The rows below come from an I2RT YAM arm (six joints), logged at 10 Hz.
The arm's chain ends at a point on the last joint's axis. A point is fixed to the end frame.
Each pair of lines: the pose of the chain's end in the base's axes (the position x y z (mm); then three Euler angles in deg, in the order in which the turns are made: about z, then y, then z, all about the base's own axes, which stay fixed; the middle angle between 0 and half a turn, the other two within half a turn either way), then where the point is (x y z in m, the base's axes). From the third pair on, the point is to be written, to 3 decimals.
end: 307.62 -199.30 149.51 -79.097 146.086 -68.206
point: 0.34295 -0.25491 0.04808
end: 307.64 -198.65 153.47 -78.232 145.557 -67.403
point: 0.34420 -0.25475 0.05275
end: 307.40 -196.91 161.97 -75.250 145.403 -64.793
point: 0.347 -0.252 0.062
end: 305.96 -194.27 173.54 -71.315 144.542 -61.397
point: 0.350 -0.249 0.075
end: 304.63 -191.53 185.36 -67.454 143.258 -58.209
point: 0.353 -0.246 0.089
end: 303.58 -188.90 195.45 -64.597 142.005 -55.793
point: 0.356 -0.243 0.101
